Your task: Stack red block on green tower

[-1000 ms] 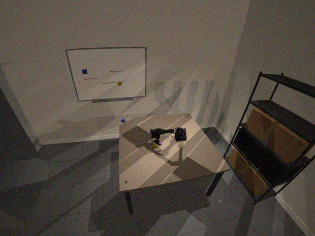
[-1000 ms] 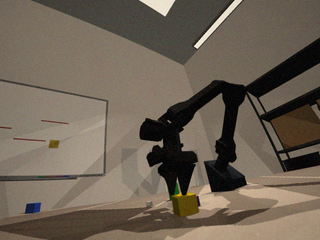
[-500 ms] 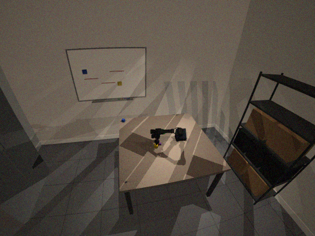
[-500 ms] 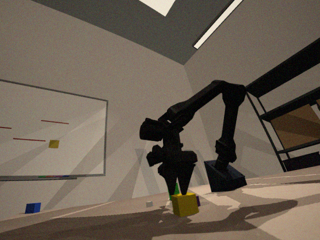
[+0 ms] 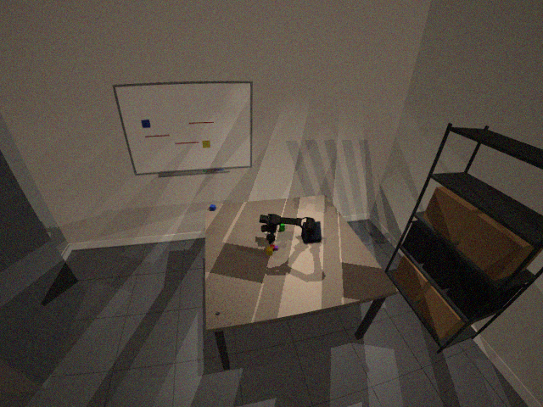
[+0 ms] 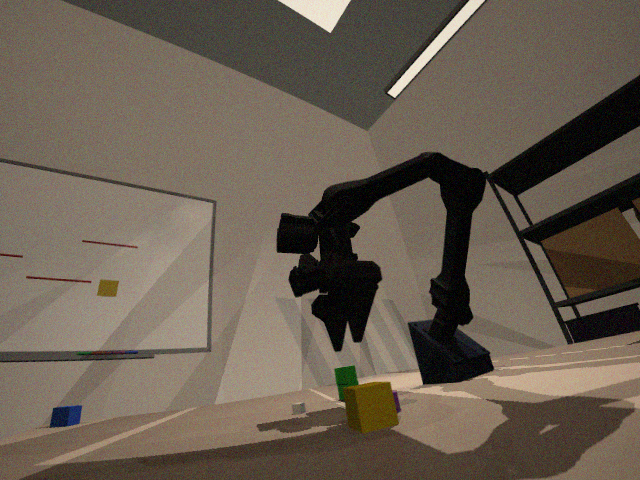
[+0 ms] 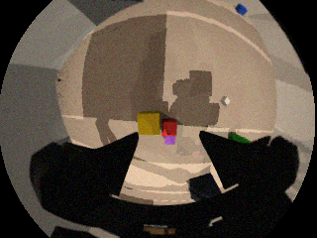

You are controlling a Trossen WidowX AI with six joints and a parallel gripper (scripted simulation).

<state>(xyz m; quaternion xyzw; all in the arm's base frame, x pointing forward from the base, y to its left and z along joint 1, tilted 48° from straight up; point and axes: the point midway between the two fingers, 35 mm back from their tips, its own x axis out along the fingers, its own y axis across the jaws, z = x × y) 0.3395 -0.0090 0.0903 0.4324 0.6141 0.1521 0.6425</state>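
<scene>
Right now my gripper tip is 20 mm past the red block and 80 mm above it. Also, from my gripper tip: purple block: 50 mm behind, 10 mm to the left, 90 mm below; blue block: 420 mm ahead, 630 mm to the right, 80 mm below; yellow block: 10 mm ahead, 40 mm to the left, 80 mm below.
</scene>
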